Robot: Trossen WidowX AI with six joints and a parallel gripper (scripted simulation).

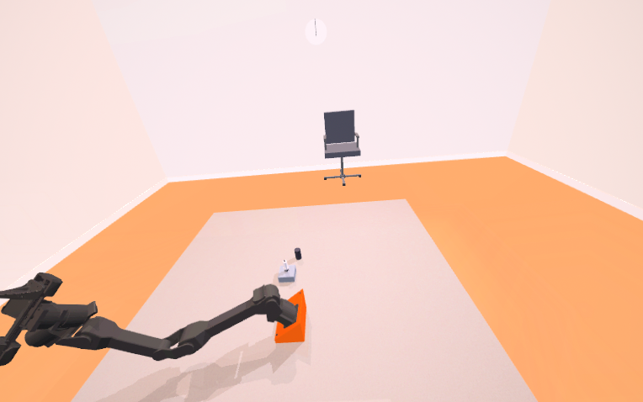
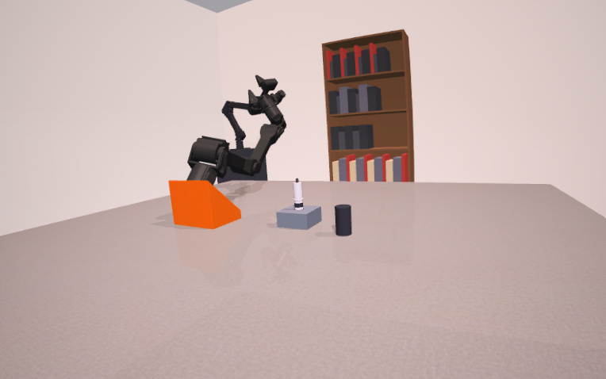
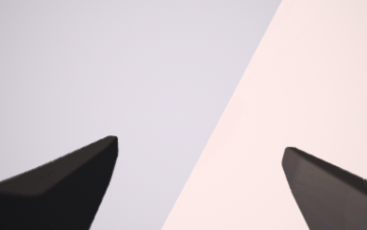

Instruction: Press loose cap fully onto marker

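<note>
My gripper tip is now 60 cm short of the dark cylindrical cap, 52 cm to the left of it and 40 cm above it. The rest, counted from my gripper tip: grey holder block 48 cm ahead, 49 cm to the right, 41 cm below.
</note>
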